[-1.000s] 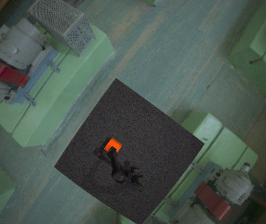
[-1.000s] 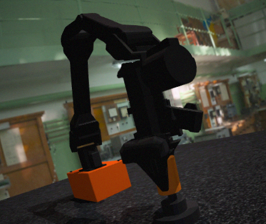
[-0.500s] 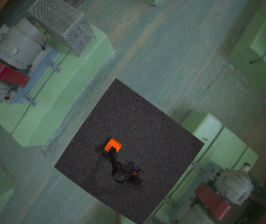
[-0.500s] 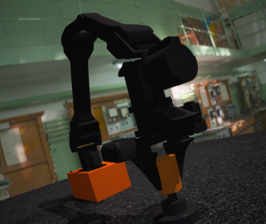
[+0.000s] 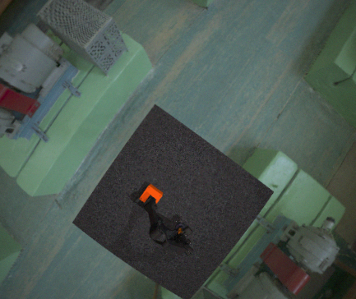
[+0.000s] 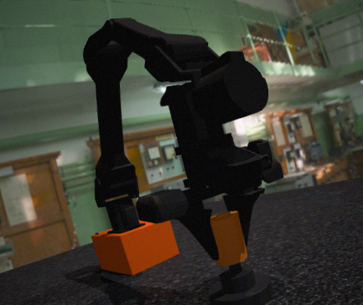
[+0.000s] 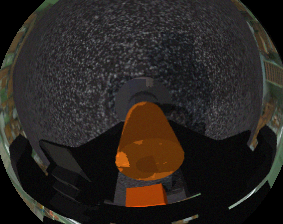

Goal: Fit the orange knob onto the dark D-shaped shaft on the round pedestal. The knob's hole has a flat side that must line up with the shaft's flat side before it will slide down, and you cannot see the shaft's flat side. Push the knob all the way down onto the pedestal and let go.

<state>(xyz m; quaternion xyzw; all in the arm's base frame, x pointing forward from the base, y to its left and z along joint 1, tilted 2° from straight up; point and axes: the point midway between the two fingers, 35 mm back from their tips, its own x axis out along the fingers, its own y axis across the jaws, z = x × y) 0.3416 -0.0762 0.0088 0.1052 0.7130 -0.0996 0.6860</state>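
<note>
Right now my gripper tip is 2 cm below the orange knob. Round my gripper tip: dark shaft pedestal (4 cm below).
</note>
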